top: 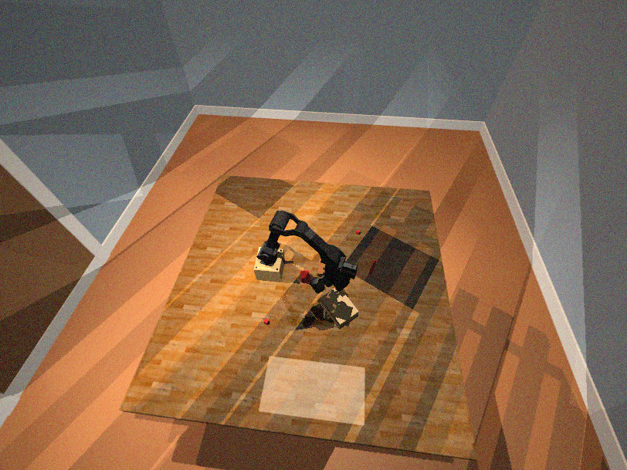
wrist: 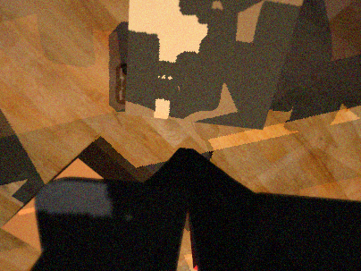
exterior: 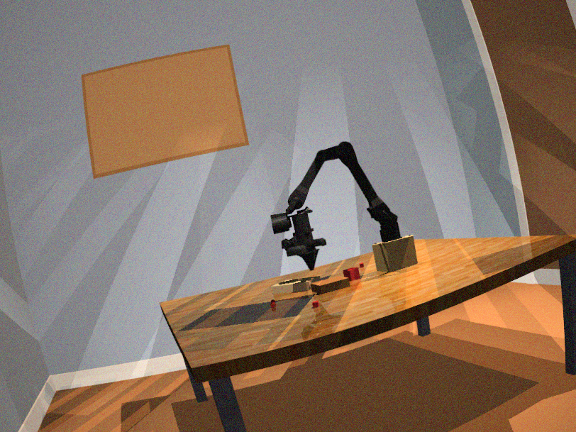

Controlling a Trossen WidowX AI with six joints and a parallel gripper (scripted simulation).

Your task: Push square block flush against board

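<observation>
Right now the pale flat block is 60 mm ahead of my gripper tip, 60 mm to the right of it and 50 mm below it. The rest, counted from my gripper tip: brown board (40 mm behind, 120 mm to the left, 50 mm below); then red cube (130 mm behind, 30 mm to the left, 40 mm below); then red stick (170 mm ahead, 190 mm to the left, 60 mm below).
</observation>
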